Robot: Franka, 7 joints.
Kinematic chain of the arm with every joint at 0, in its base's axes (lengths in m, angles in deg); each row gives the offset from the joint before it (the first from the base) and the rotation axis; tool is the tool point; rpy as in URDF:
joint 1: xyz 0 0 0.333 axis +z
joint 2: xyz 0 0 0 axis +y
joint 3: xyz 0 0 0.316 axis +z
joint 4: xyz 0.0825 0 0 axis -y
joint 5: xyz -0.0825 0 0.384 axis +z
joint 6: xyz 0 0 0 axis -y
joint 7: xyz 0.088 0 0 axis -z
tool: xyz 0 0 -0.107 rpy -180 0 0
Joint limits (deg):
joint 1: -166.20..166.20
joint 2: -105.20..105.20
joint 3: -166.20..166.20
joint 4: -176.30..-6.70
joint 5: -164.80..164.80
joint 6: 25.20..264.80
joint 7: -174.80..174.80
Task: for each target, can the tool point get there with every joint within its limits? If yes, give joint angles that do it. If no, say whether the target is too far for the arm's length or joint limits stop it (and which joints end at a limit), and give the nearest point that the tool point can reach.
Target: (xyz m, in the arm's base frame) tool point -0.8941 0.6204 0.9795
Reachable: no: too far | nearest point -0.6060 0.4205 0.7712 | short by 0.408 m
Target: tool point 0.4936 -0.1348 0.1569
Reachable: yes | joints 9.76 34.50 -36.02 -128.85 108.14 85.30 -78.71
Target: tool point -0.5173 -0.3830 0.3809
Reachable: yes | joints -89.47 44.38 -56.56 -96.87 115.10 186.04 -95.79
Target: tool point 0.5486 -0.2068 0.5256
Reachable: yes | joints -25.51 21.02 20.39 -80.94 -59.56 52.20 144.56
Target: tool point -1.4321 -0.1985 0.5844
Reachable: no: too far | nearest point -0.8372 -0.1160 0.4800 | short by 0.610 m
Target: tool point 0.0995 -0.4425 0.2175
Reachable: yes | joints 34.96 -49.32 -102.04 -128.70 117.04 201.39 4.46
